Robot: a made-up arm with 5 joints.
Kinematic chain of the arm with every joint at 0, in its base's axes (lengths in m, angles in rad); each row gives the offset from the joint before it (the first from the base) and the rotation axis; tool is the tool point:
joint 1: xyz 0 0 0.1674 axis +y
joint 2: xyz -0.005 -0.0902 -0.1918 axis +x
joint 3: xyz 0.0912 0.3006 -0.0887 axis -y
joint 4: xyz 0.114 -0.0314 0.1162 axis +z
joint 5: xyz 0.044 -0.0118 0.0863 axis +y
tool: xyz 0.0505 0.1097 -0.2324
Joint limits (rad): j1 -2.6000..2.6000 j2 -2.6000..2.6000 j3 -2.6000..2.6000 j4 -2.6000..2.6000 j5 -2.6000..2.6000
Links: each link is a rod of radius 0.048 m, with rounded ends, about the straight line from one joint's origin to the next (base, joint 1, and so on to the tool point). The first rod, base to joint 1, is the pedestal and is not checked.
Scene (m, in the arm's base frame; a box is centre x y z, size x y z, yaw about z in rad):
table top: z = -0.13
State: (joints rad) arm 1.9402 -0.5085 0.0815 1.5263 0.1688
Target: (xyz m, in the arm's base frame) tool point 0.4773 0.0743 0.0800
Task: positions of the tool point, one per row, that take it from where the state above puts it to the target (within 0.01 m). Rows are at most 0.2 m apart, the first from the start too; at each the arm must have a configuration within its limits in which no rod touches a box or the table.
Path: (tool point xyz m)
1: -0.4009 0.1782 0.1552
2: -0.3195 0.1991 0.0968
3: -0.2312 0.1998 0.0604
4: -0.1454 0.1813 0.0458
5: -0.0707 0.1461 0.0494
6: -0.0483 0.1117 0.0643
7: -0.0237 0.0882 0.1080
8: -0.0048 0.0813 0.1736
9: 0.0051 0.0897 0.2515
10: 0.0055 0.1057 0.3335
11: 0.1443 0.0503 0.3791
12: 0.2989 0.0176 0.3385
13: 0.4208 0.0238 0.2253
14: 0.4773 0.0743 0.0800

